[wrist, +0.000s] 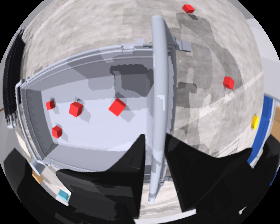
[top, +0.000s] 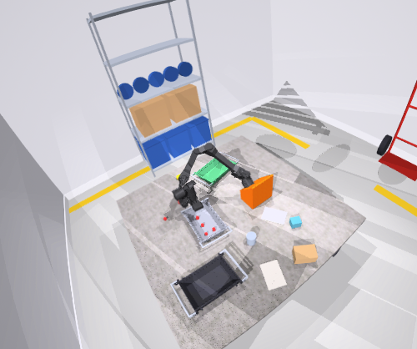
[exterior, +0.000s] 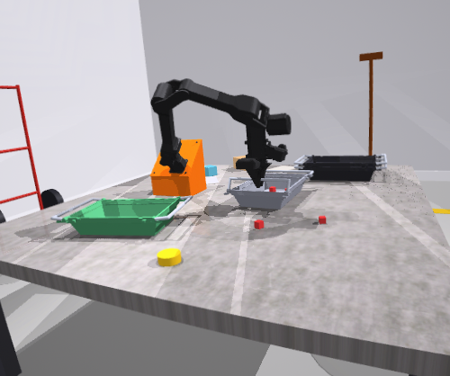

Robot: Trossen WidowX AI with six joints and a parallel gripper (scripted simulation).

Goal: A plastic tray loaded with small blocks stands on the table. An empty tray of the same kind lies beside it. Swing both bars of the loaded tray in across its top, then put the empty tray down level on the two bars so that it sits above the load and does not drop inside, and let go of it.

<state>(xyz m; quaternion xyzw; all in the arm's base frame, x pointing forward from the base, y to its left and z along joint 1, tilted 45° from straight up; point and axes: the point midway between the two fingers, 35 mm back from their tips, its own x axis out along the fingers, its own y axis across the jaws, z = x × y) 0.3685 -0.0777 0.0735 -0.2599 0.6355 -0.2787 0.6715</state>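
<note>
Right now my gripper tip is 32 cm past the green tray, 26 cm to the left of it and 2 cm above it. Also, from my gripper tip: yellow disc: 41 cm to the right, 6 cm below, 6 cm behind; blue cube: 47 cm to the left, 44 cm behind, 4 cm below; grey cylinder: 39 cm to the left, 15 cm behind, 3 cm below.
</note>
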